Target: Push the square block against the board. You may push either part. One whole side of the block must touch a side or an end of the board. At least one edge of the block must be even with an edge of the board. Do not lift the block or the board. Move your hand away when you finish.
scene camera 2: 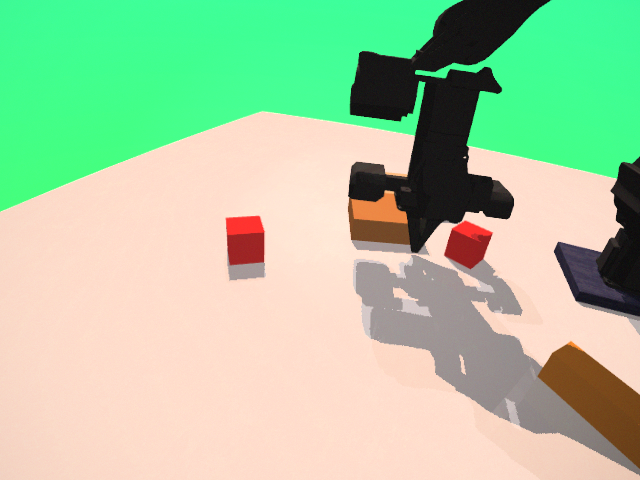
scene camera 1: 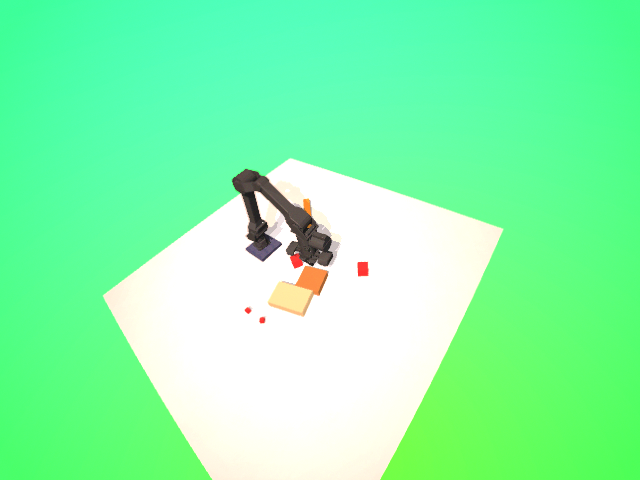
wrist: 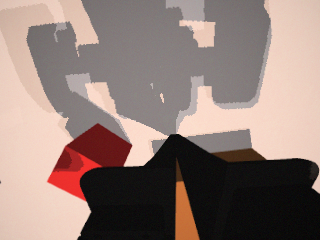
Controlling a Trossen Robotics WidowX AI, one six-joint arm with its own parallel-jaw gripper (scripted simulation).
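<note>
Scene camera 1 shows a cream slab (scene camera 1: 286, 297). Scene camera 2 shows my gripper (scene camera 2: 414, 251), shut and holding nothing, with an orange square block (scene camera 2: 381, 221), a red cube (scene camera 2: 245, 235) and a red cube (scene camera 2: 467, 244). My gripper (wrist: 174, 138) is visible in the wrist view too; the cream slab is out of frame in the wrist view.
</note>
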